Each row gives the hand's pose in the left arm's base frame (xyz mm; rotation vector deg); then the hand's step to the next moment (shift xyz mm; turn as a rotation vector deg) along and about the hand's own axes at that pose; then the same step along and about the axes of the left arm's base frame.
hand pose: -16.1 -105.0 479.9 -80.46 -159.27 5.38
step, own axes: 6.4 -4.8 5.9 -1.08 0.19 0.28
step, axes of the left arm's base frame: -8.0 2.1 -5.6 0.78 -0.77 -0.29
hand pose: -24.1 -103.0 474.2 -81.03 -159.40 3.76
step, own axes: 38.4 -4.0 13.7 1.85 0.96 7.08
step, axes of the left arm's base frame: -26.4 28.3 -13.5 -0.58 1.86 -7.12
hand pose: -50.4 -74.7 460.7 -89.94 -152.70 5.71
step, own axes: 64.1 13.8 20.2 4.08 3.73 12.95
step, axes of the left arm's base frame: -20.5 62.1 -20.7 0.33 4.96 -13.17
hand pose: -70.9 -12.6 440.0 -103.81 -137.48 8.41
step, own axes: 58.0 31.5 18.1 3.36 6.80 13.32
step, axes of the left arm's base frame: 11.3 64.4 -20.1 3.38 5.11 -14.05
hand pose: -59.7 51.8 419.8 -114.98 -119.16 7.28
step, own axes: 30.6 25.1 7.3 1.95 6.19 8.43
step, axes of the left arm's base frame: 22.0 32.4 -9.3 3.97 3.15 -9.35
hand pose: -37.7 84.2 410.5 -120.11 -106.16 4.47
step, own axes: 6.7 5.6 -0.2 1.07 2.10 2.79
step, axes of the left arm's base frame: 6.4 6.0 -0.2 1.43 1.45 -3.03
